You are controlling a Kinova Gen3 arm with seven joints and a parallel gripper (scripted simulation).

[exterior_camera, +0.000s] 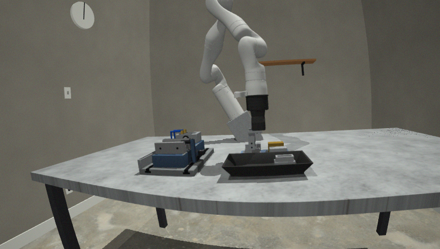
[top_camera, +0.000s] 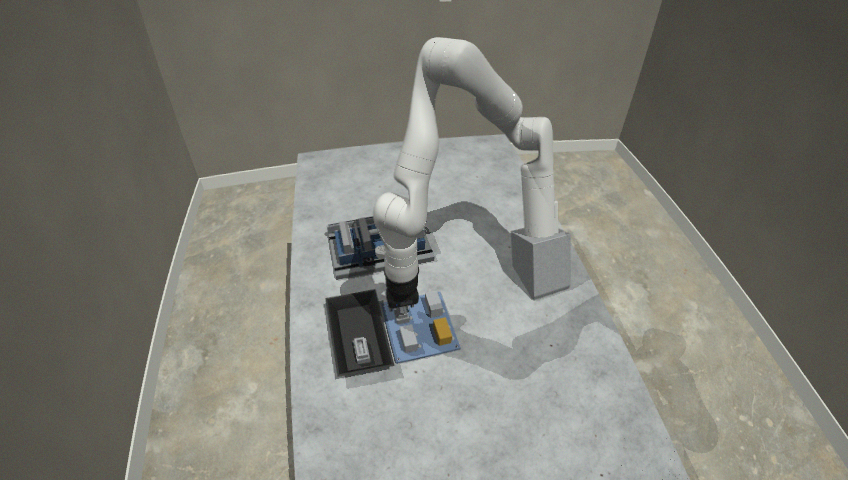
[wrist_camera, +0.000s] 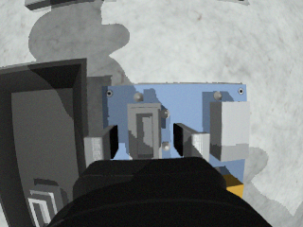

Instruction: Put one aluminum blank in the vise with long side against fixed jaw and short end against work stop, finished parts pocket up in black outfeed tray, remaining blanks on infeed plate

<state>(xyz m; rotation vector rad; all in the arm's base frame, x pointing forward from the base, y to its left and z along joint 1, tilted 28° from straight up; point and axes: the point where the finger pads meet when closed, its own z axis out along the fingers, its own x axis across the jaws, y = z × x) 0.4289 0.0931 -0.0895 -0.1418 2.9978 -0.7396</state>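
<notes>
My hand is 10 cm past the yellow brass blank, 8 cm to the right of it and 4 cm above it. The rest, counted from my hand: vise 3 cm ahead, 26 cm to the right, 2 cm below.
</notes>
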